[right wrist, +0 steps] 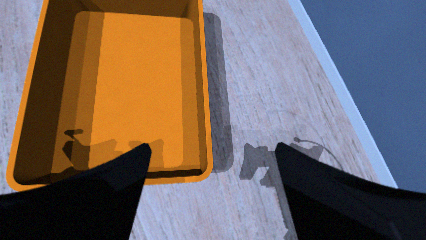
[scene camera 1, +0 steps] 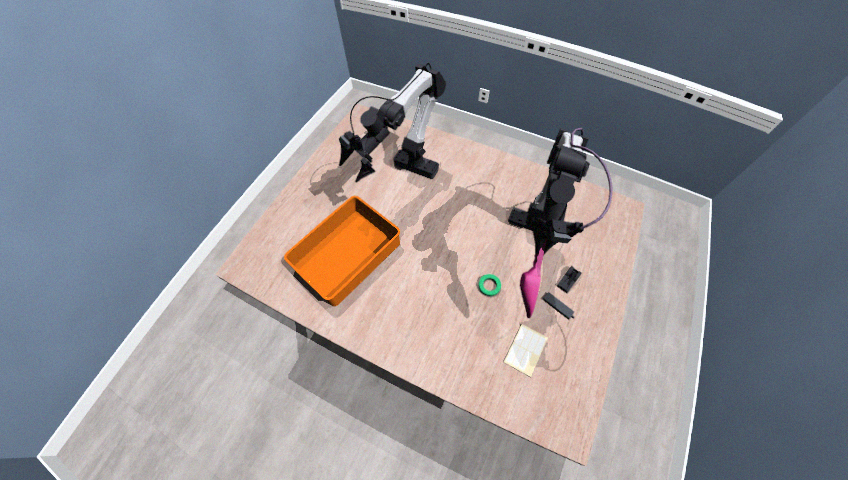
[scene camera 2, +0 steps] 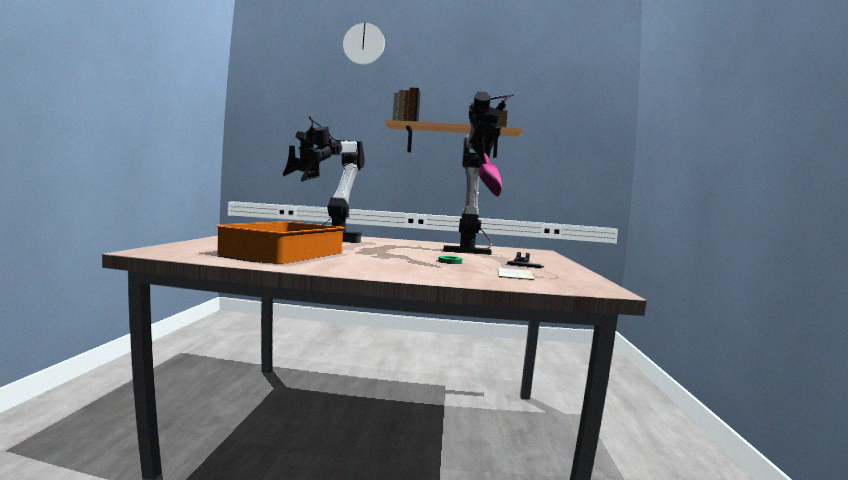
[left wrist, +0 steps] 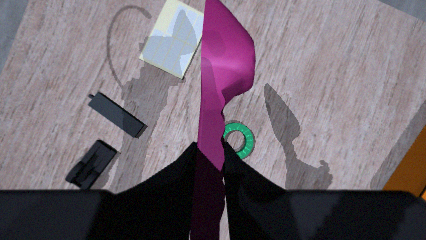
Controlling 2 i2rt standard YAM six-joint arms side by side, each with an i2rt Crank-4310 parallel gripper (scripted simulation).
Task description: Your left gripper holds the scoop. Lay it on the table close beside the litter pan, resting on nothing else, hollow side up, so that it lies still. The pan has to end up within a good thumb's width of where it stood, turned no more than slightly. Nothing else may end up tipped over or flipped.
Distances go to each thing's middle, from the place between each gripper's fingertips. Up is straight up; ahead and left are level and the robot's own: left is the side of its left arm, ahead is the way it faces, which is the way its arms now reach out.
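The black stand (left wrist: 94,162) is 17 cm behind my left hand (scene camera 2: 485,160), 16 cm to the left of it and 35 cm below it. As for the pale card (scene camera 1: 527,347), it is well below my left hand, a good way ahead of it and a good way to the left of it. And the magenta scoop (scene camera 1: 530,281): my left hand is 4 cm above it, 6 cm short of it and 1 cm to the right of it.
From my right hand (scene camera 2: 291,177), the black stand is 86 cm to the left, 17 cm behind and 25 cm below. The pale card is a long way to the left of that same right hand, a good way ahead of it and far below it, while the magenta scoop is 6 cm ahead of it, 5 cm above it and 71 cm to the left of it.
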